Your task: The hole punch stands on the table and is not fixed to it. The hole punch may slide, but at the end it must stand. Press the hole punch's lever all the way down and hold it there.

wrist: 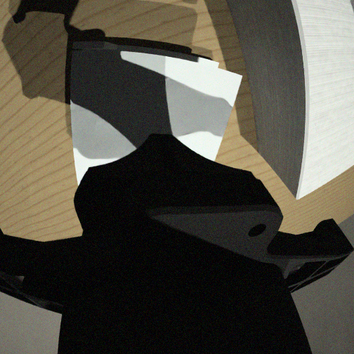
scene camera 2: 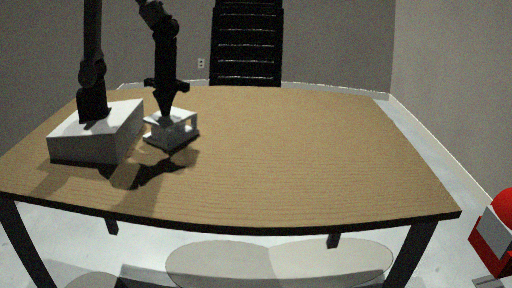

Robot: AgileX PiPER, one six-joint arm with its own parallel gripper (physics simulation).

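Observation:
The white hole punch (scene camera 2: 162, 135) stands upright on the table, beside the white block under the arm. Its flat lever plate (scene camera 2: 183, 115) (wrist: 200, 112) looks close to level, low over the body, with an opening under its right side in the scene view. Whether it is fully down I cannot tell. My gripper (scene camera 2: 166, 114) (wrist: 159, 148) is shut, fingertips together and pointing down, and appears to touch the top of the lever. The black fingers hide the near part of the lever in the wrist view, and the contact spot is hidden there.
The large white block (scene camera 2: 82, 147) (wrist: 327, 90) carries the arm's base, close to the left of the hole punch in the scene view. The wooden table (scene camera 2: 300, 160) has its front edge below. A black slatted chair back (scene camera 2: 246, 45) stands behind the table.

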